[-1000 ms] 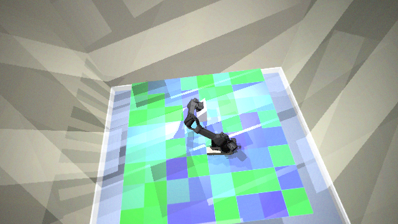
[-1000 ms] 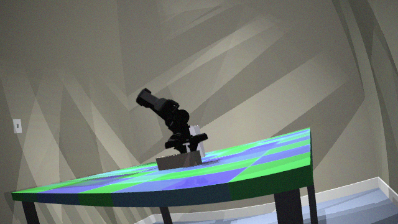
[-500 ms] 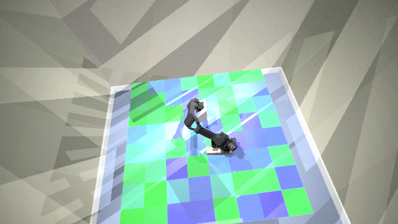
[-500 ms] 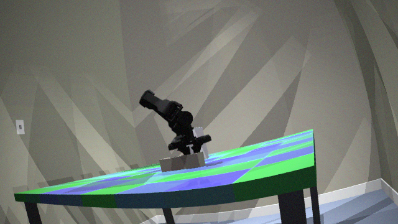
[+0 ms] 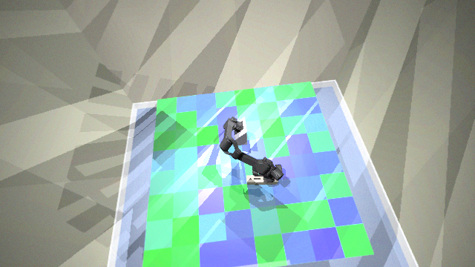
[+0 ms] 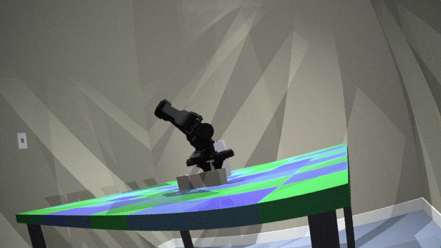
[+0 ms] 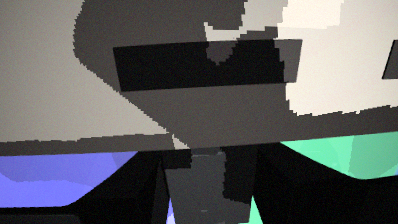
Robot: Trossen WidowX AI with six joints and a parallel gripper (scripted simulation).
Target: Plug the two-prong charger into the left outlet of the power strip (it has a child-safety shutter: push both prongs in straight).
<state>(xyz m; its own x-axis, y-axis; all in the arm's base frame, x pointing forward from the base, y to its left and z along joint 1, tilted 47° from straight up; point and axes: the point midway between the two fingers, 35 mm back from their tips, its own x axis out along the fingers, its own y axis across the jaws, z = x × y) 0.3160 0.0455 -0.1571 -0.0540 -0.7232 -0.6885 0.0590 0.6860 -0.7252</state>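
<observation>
My gripper tip is now 20 mm short of the two-prong charger and 10 mm below it.
</observation>
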